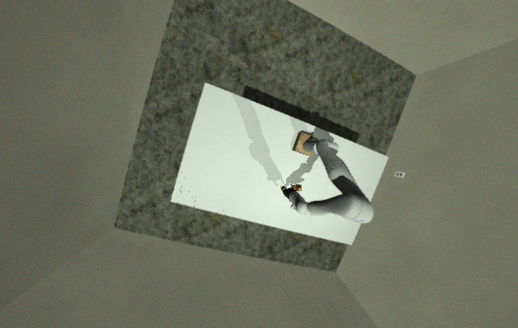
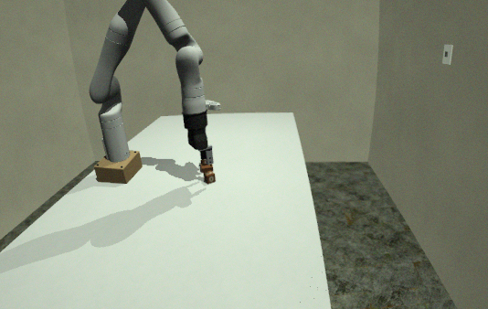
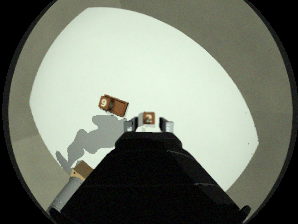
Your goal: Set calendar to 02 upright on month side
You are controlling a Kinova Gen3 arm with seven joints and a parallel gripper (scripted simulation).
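Right now the brown calendar cube is 8 cm below my hand. Also, from my hand: brown tray (10 cm to the left, 9 cm below, 3 cm behind).
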